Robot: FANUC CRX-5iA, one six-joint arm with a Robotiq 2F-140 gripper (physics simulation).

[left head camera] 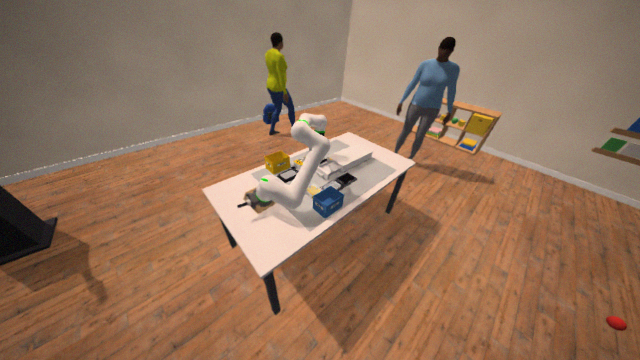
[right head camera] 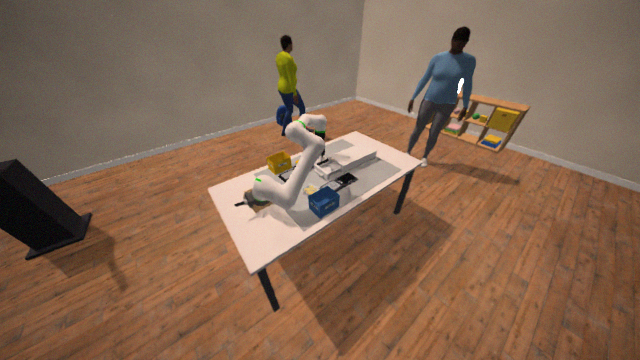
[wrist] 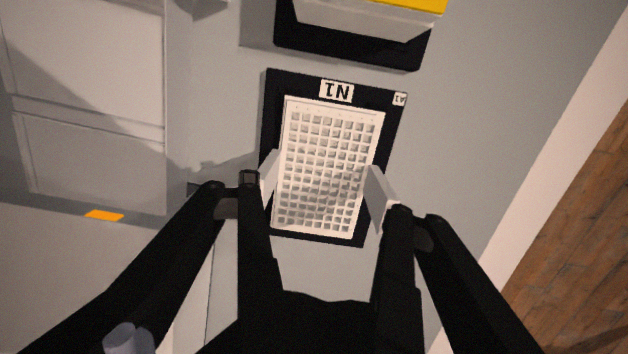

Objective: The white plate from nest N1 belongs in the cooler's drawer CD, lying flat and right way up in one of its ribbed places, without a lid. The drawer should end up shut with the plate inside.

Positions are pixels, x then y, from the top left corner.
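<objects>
White cooler: visible in the wrist view, in the left head camera view and in the right head camera view (352, 157). On the white cooler, (left head camera: 335, 158) and (wrist: 67, 252) are the same spot.
</objects>
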